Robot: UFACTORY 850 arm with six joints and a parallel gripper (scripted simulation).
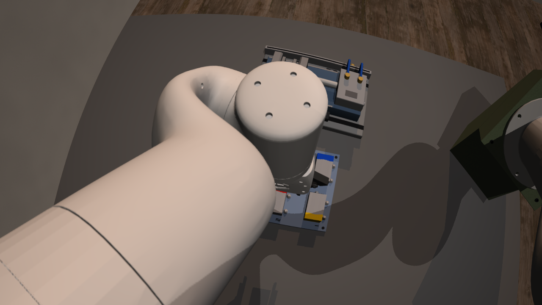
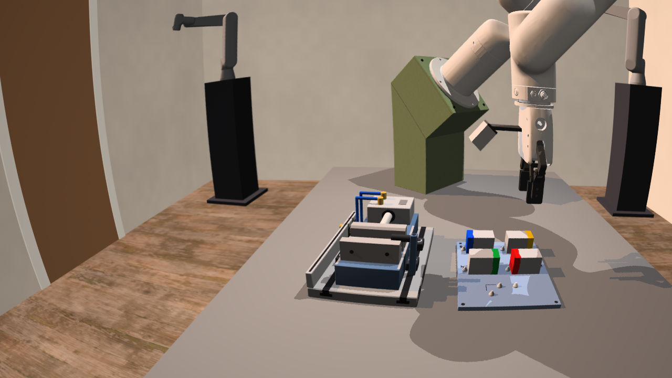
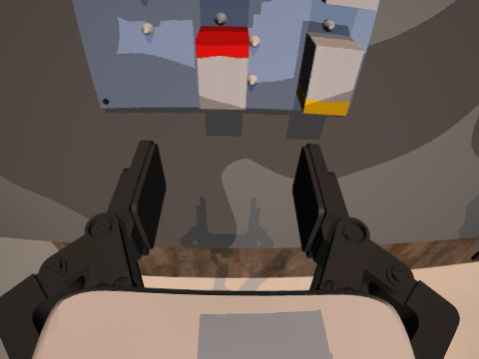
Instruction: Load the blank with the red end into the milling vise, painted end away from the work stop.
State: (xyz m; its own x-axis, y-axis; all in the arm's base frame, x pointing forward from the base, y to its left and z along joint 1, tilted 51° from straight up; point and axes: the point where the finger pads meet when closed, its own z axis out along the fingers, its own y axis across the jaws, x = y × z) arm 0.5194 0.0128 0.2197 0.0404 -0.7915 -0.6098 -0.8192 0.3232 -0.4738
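Now: hand 14 cm above the red-ended blank, 1 cm to the right of it and 1 cm short of it. From my hand the other things lie so: infeed plate 17 cm below, 4 cm to the right, 1 cm ahead; then yellow-ended blank 14 cm below, 8 cm behind, 1 cm to the left; then green-ended blank 14 cm below, 8 cm to the right, 1 cm ahead.
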